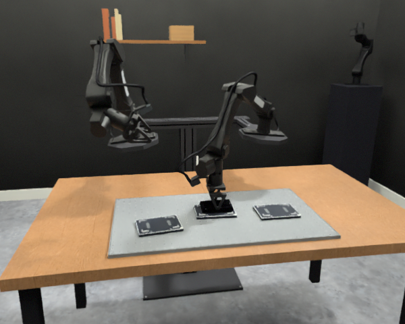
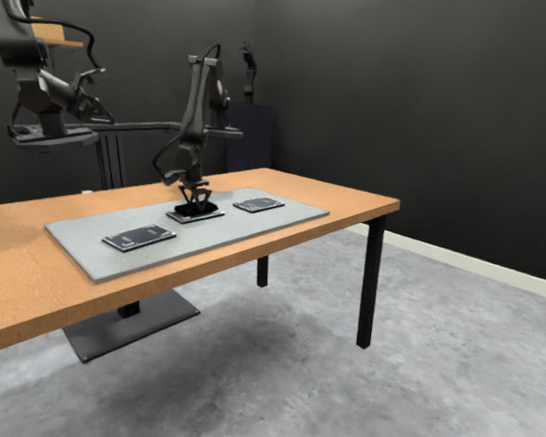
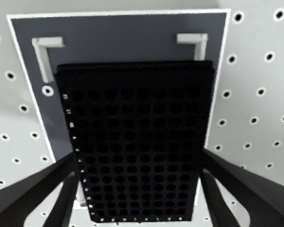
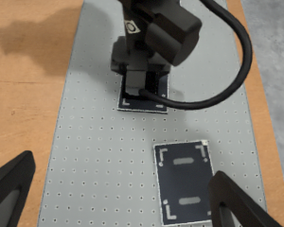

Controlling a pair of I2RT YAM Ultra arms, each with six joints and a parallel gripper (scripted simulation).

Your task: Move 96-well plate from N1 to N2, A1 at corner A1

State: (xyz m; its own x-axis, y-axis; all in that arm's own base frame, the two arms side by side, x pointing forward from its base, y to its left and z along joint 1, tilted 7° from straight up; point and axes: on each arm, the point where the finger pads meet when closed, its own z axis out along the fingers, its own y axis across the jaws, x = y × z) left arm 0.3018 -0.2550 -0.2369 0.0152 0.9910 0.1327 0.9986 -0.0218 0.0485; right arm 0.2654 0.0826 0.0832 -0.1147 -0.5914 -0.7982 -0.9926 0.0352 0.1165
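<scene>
Right now the plate nest is 3 cm below my left hand, 1 cm to the right of it and 1 cm ahead of it. The rest, counted from my left hand: black 96-well plate: 1 cm below.
</scene>
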